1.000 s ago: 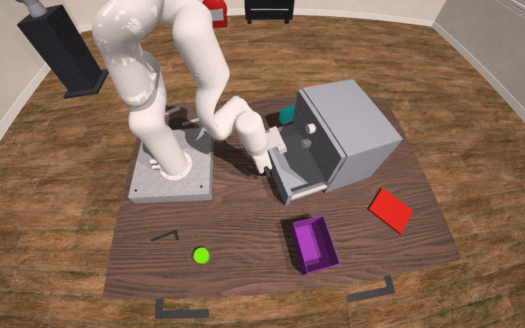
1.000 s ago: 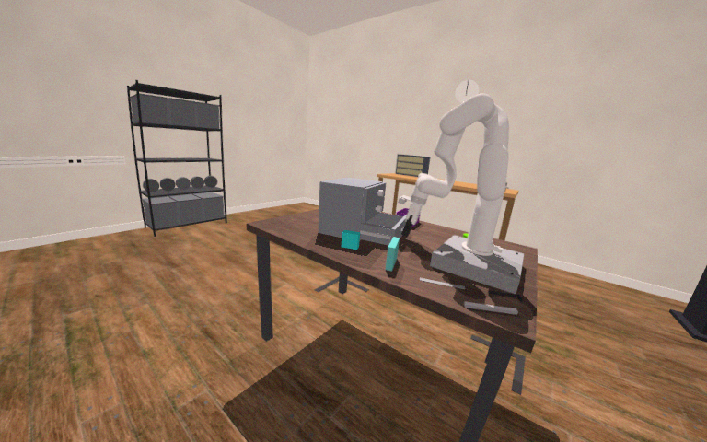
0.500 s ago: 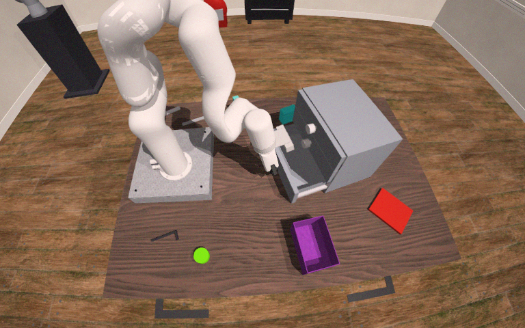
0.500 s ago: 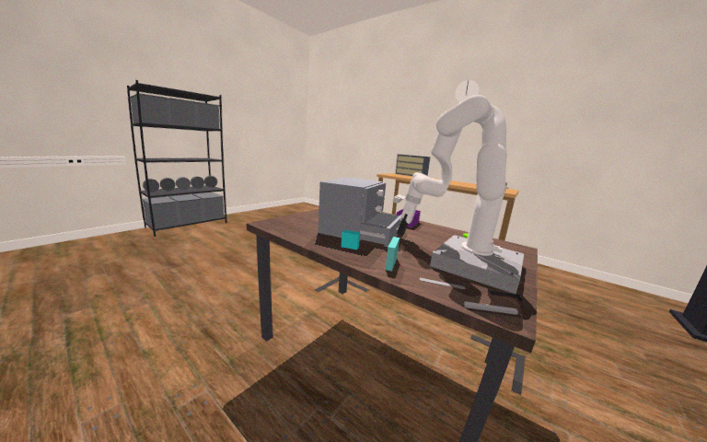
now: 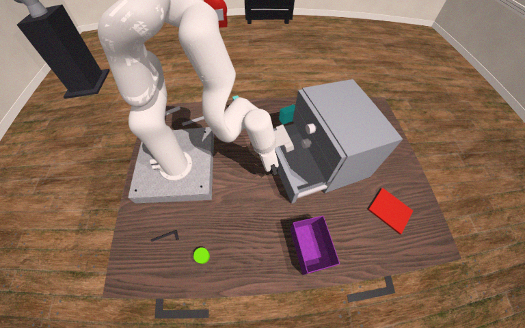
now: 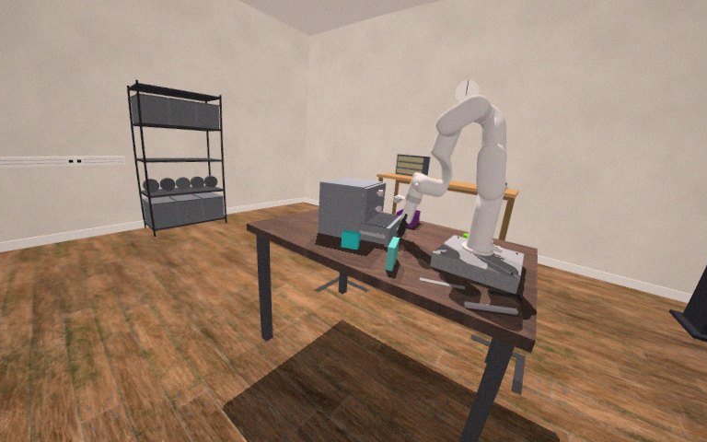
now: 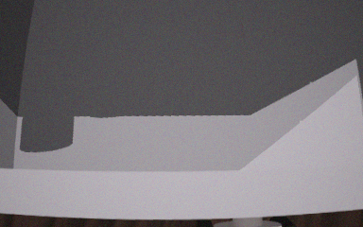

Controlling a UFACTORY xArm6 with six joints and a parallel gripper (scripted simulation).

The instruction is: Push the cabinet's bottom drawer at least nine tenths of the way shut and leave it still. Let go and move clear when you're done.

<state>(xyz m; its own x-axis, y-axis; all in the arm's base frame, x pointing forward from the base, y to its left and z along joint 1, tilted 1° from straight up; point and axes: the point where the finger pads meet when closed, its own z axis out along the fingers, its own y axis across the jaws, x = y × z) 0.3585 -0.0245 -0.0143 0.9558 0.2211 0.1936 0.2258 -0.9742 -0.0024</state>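
Right now the bottom drawer is 130 mm ahead of my hand, 30 mm to the left of it and 20 mm below it. Also, from my hand: purple bin 310 mm to the right, 100 mm ahead, 30 mm below; then teal cube 270 mm to the left, 110 mm ahead, 10 mm below; then red flat block 440 mm ahead, 220 mm to the right, 40 mm below.
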